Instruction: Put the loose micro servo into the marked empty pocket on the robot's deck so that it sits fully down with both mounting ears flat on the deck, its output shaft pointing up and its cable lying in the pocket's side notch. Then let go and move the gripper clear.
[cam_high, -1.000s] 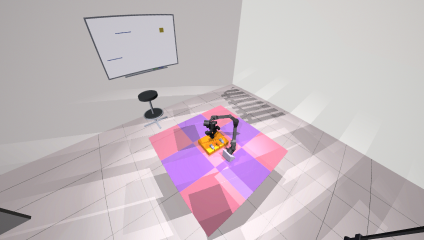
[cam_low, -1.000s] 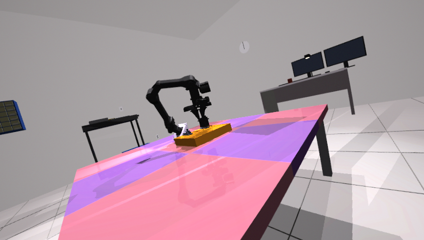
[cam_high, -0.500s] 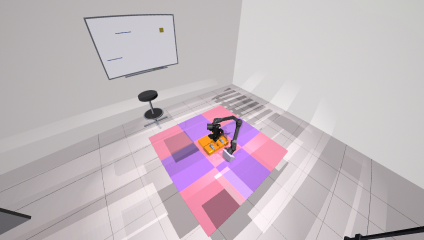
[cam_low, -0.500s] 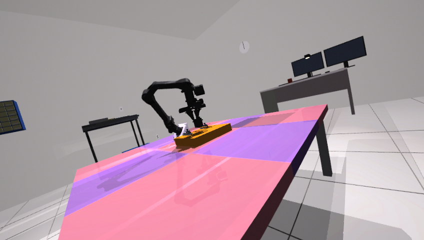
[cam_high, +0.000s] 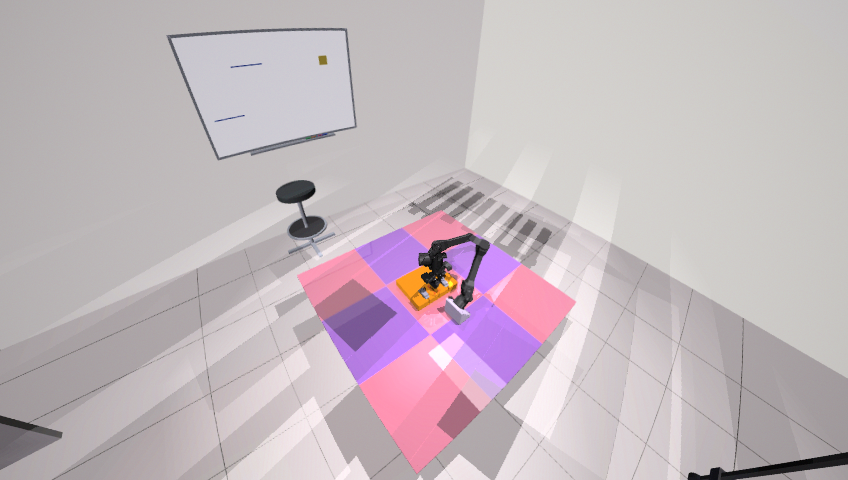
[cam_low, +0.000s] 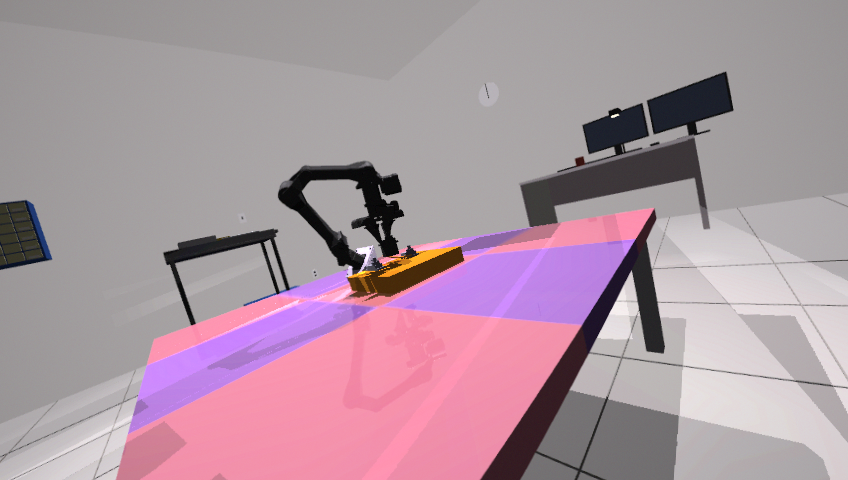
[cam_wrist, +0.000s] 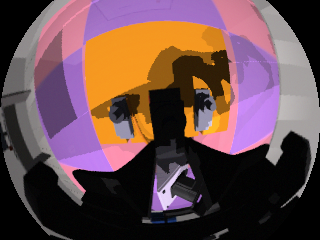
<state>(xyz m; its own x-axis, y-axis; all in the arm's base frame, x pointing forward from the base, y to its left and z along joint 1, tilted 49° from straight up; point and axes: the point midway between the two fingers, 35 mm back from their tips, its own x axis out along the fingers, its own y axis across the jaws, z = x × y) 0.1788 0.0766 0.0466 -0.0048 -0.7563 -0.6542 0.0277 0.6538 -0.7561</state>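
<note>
Right now my gripper tip is 12 cm short of the orange robot deck and 10 cm above it.
</note>
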